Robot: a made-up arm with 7 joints.
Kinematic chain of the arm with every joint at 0, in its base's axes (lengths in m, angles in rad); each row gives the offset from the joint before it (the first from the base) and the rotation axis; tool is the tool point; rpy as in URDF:
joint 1: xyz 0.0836 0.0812 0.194 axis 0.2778 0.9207 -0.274
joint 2: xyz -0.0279 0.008 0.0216 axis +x
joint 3: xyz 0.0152 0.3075 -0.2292 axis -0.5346 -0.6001 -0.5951
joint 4: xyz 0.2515 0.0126 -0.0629 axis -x
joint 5: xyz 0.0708 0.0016 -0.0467 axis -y
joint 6: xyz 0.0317 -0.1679 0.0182 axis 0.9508 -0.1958 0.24
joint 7: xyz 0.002 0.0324 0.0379 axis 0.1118 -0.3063 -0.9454
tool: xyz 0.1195 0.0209 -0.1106 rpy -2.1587 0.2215 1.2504
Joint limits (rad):
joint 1: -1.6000..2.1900
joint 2: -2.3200..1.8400
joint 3: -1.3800..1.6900
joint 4: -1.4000..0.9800
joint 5: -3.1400..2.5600
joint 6: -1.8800..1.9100
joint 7: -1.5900..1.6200
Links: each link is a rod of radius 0.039 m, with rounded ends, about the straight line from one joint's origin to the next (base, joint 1, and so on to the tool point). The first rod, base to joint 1, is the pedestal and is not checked.
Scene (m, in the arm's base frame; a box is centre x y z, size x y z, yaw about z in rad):
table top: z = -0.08
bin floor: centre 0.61 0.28 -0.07 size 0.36 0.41 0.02 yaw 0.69
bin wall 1: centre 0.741 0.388 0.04 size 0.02 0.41 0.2 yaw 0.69
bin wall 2: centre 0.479 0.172 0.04 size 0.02 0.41 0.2 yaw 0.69
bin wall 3: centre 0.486 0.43 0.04 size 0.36 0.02 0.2 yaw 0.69
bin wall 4: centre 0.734 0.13 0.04 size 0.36 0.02 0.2 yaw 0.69
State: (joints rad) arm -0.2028 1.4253 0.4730 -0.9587 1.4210 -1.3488 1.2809
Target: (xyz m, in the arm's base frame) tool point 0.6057 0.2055 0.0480
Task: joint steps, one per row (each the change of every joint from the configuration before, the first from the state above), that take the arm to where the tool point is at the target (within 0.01 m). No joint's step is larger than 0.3 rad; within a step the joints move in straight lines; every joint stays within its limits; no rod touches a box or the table.
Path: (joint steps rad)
1: 0.1768 0.1037 -0.1954 0.2951 -0.0666 0.1451 -0.1660
2: 0.1767 0.1036 -0.1953 0.2950 -0.0666 0.1451 -0.1660
3: 0.1768 0.1037 -0.1954 0.2951 -0.0665 0.1450 -0.1660
4: 0.1768 0.1037 -0.1953 0.2951 -0.0666 0.1451 -0.1660
5: 0.2167 0.0000 0.0401 -0.1216 -0.0701 -0.0235 -0.0069
6: 0.2167 0.0000 0.0402 -0.1216 -0.0700 -0.0235 -0.0068

